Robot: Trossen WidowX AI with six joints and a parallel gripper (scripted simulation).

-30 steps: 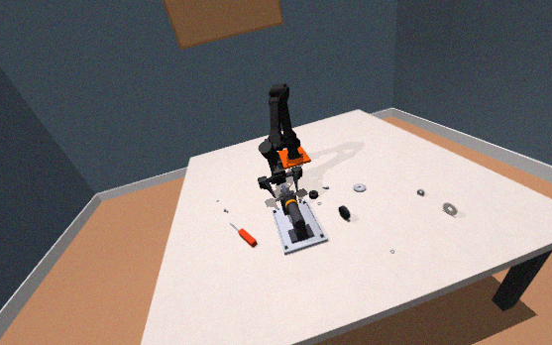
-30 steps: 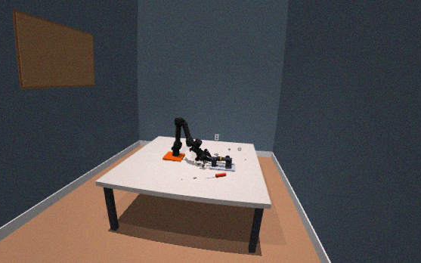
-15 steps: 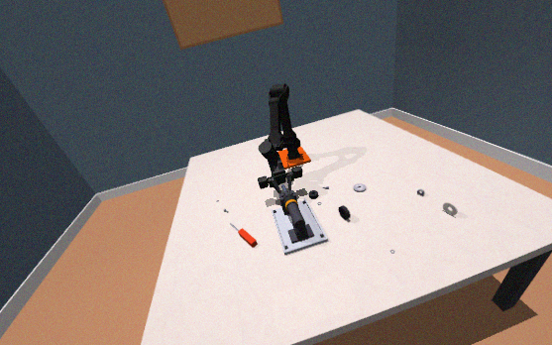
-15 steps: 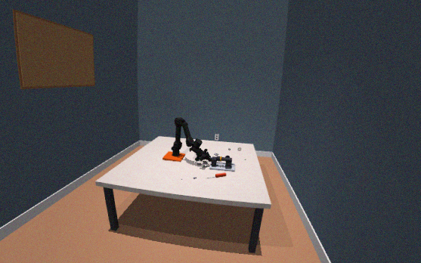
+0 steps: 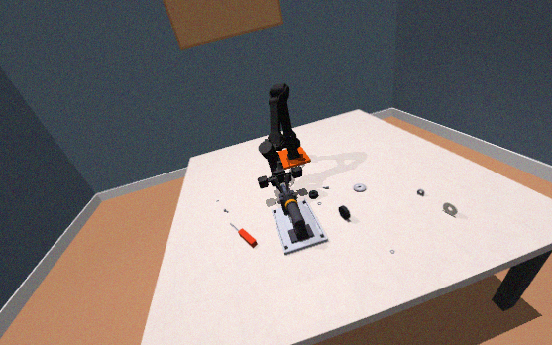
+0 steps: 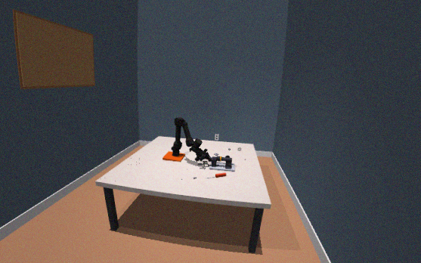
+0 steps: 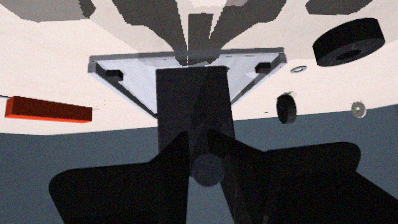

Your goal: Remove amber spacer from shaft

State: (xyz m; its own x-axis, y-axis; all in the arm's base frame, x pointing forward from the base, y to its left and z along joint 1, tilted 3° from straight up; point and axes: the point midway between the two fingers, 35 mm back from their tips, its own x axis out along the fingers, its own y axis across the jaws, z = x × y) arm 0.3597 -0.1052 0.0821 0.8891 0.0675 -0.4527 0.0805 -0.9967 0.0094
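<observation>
My gripper tip is 50 mm short of the shaft and 20 mm below it. Round my gripper tip: amber spacer 90 mm ahead, 20 mm above, 10 mm to the left.
</observation>
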